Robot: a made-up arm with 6 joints.
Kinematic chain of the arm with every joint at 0, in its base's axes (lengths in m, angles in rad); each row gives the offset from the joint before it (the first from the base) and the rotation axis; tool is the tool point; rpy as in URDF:
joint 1: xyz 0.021 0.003 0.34 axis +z
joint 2: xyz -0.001 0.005 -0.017 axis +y
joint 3: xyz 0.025 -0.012 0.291 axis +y
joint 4: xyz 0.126 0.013 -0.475 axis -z
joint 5: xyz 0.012 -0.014 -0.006 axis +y
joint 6: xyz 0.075 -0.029 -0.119 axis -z
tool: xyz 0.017 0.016 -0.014 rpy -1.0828 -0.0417 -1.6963
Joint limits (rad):
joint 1: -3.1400..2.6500
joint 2: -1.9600..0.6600
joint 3: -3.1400..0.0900
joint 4: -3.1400..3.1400
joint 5: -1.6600..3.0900
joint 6: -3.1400..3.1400
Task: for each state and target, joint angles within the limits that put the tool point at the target. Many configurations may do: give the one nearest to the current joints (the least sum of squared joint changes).
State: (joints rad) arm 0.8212 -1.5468 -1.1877 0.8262 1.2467 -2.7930
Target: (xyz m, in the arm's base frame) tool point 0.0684 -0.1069 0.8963
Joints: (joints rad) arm 1.6555 -1.5961 -1.1819 0.1223 1.1765 -2.9402
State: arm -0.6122 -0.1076 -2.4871 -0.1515 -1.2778 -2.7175
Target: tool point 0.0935 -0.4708 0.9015
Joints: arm -1.2691 0.2363 -1.9278 0.1926 -1.6600 -2.7718
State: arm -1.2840 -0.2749 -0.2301 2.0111 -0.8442 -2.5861
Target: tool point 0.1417 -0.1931 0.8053
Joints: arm -0.7202 -1.0504 -1.1087 2.2397 -0.6205 -2.5873
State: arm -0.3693 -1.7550 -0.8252 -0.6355 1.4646 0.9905
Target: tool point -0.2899 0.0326 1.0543
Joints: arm -0.3000 -1.3595 -1.6262 -0.7849 1.0157 1.0076
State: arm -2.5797 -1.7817 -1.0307 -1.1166 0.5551 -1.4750
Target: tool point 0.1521 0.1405 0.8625
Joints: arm -2.5195 -1.9600 -0.8239 -1.0821 0.7425 -1.5016
